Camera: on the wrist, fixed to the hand. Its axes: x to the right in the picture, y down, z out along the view.
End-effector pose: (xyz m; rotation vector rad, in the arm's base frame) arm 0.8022 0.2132 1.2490 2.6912 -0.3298 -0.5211
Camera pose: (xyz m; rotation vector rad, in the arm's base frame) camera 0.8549 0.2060 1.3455 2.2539 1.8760 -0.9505
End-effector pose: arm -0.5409 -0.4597 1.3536 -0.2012 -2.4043 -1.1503
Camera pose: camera -0.5112 -0.5150 1.4441 -1.5651 1.8381 1.3776
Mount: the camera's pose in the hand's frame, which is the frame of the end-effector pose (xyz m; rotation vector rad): 0.0198 0.0375 -0.1017 -0.0868 -0.0917 -1.6113
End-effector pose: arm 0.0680 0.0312 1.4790 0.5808 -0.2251 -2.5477
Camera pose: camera 0.1146 -0.0158 1.3909 -0.3859 -0.2979 2.0497
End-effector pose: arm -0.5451 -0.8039 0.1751 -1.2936 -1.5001 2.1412
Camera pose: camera -0.4689 -0.7429 0.1239 0.2104 -1.6549 0.9911
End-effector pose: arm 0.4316 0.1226 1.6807 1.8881 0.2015 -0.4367
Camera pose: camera 0.4832 0.2028 1.7360 1.2350 1.6576 -1.5016
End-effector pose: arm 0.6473 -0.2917 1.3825 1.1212 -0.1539 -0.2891
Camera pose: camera 0.6988 -0.1948 1.3723 0.9208 0.7327 -1.7449
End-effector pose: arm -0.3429 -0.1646 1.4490 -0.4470 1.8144 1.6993
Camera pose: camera -0.4014 -0.2566 1.4650 -1.3299 0.7015 0.5762
